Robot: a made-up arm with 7 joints. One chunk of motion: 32 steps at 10 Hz.
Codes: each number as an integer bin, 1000 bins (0 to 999) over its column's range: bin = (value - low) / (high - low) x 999, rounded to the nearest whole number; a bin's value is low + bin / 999 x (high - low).
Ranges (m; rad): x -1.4..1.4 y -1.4..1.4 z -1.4..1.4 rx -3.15..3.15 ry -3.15..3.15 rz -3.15..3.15
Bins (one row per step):
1: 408 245 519 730 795 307
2: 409 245 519 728 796 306
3: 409 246 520 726 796 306
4: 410 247 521 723 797 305
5: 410 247 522 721 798 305
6: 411 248 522 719 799 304
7: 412 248 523 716 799 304
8: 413 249 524 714 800 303
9: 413 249 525 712 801 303
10: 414 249 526 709 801 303
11: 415 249 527 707 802 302
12: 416 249 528 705 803 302
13: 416 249 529 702 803 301
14: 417 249 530 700 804 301
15: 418 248 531 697 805 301
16: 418 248 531 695 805 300
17: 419 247 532 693 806 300
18: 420 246 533 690 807 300
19: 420 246 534 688 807 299
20: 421 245 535 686 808 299
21: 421 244 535 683 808 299
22: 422 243 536 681 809 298
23: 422 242 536 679 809 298
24: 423 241 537 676 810 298
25: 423 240 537 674 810 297
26: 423 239 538 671 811 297
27: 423 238 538 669 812 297
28: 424 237 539 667 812 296
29: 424 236 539 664 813 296
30: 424 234 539 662 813 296
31: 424 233 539 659 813 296
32: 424 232 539 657 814 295
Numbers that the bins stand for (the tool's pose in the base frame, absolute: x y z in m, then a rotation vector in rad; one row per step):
1: -0.2565 -0.7133 0.0547 1.4536 1.8635 -1.2140
2: -0.2537 -0.7133 0.0547 1.4410 1.8698 -1.2203
3: -0.2537 -0.7105 0.0575 1.4284 1.8698 -1.2203
4: -0.2509 -0.7077 0.0603 1.4095 1.8761 -1.2266
5: -0.2509 -0.7077 0.0631 1.3968 1.8824 -1.2266
6: -0.2480 -0.7049 0.0631 1.3842 1.8887 -1.2329
7: -0.2452 -0.7049 0.0659 1.3653 1.8887 -1.2329
8: -0.2424 -0.7021 0.0687 1.3527 1.8950 -1.2392
9: -0.2424 -0.7021 0.0715 1.3401 1.9014 -1.2392
10: -0.2396 -0.7021 0.0743 1.3212 1.9014 -1.2392
11: -0.2368 -0.7021 0.0771 1.3086 1.9077 -1.2455
12: -0.2340 -0.7021 0.0799 1.2959 1.9140 -1.2455
13: -0.2340 -0.7021 0.0827 1.2770 1.9140 -1.2518
14: -0.2312 -0.7021 0.0855 1.2644 1.9203 -1.2518
15: -0.2284 -0.7049 0.0883 1.2455 1.9266 -1.2518
16: -0.2284 -0.7049 0.0883 1.2329 1.9266 -1.2581
17: -0.2256 -0.7077 0.0911 1.2203 1.9329 -1.2581
18: -0.2228 -0.7105 0.0939 1.2014 1.9392 -1.2581
19: -0.2228 -0.7105 0.0967 1.1887 1.9392 -1.2644
20: -0.2200 -0.7133 0.0995 1.1761 1.9455 -1.2644
21: -0.2200 -0.7161 0.0995 1.1572 1.9455 -1.2644
22: -0.2172 -0.7189 0.1023 1.1446 1.9518 -1.2707
23: -0.2172 -0.7217 0.1023 1.1320 1.9518 -1.2707
24: -0.2144 -0.7245 0.1051 1.1131 1.9581 -1.2707
25: -0.2144 -0.7273 0.1051 1.1005 1.9581 -1.2770
26: -0.2144 -0.7301 0.1079 1.0815 1.9644 -1.2770
27: -0.2144 -0.7329 0.1079 1.0689 1.9707 -1.2770
28: -0.2116 -0.7357 0.1107 1.0563 1.9707 -1.2833
29: -0.2116 -0.7385 0.1107 1.0374 1.9770 -1.2833
30: -0.2116 -0.7441 0.1107 1.0248 1.9770 -1.2833
31: -0.2116 -0.7469 0.1107 1.0059 1.9770 -1.2833
32: -0.2116 -0.7497 0.1107 0.9932 1.9833 -1.2896

